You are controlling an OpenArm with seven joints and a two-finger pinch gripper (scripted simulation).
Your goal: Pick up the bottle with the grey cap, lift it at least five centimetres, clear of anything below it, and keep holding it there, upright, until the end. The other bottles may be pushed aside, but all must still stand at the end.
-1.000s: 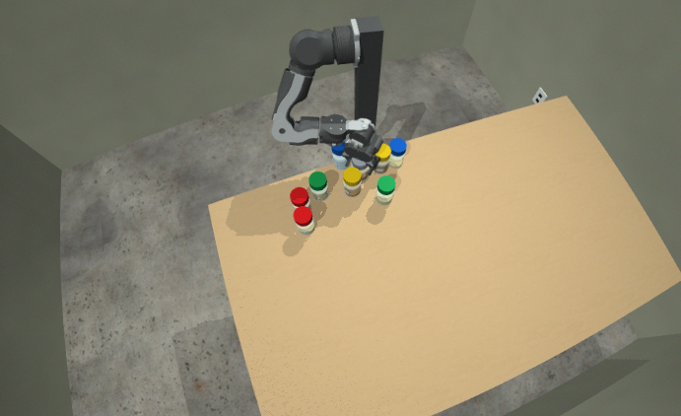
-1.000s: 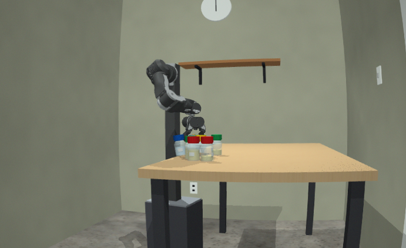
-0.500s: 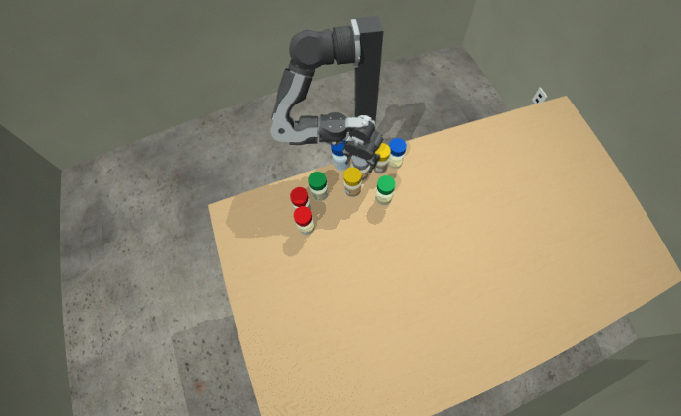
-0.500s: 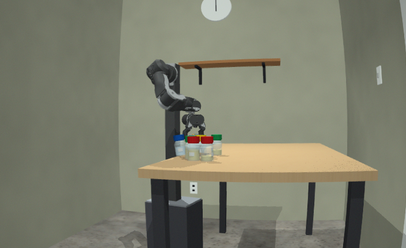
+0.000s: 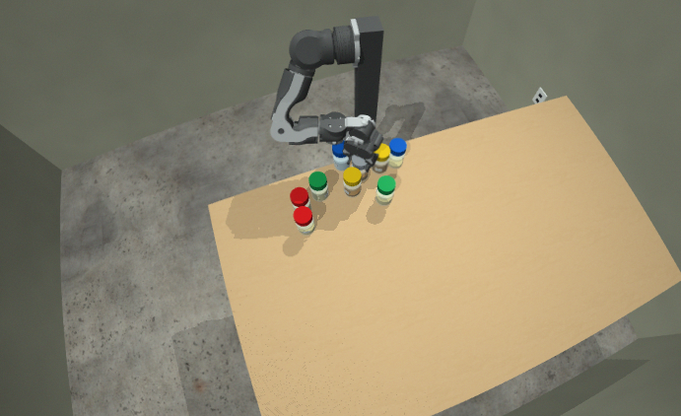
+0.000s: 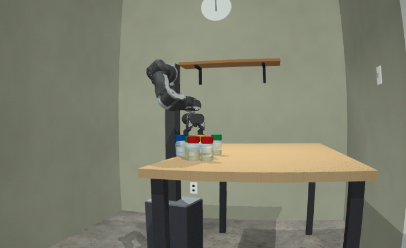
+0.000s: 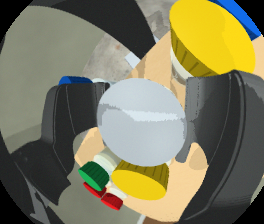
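My hand is 40 mm above the grey-capped bottle. From my hand the other things lie so: yellow-capped bottle 50 mm ahead, 40 mm to the right, 40 mm below; then green-capped bottle 100 mm ahead, 60 mm to the left, 40 mm below; then blue-capped bottle 30 mm behind, 130 mm to the left, 40 mm below.
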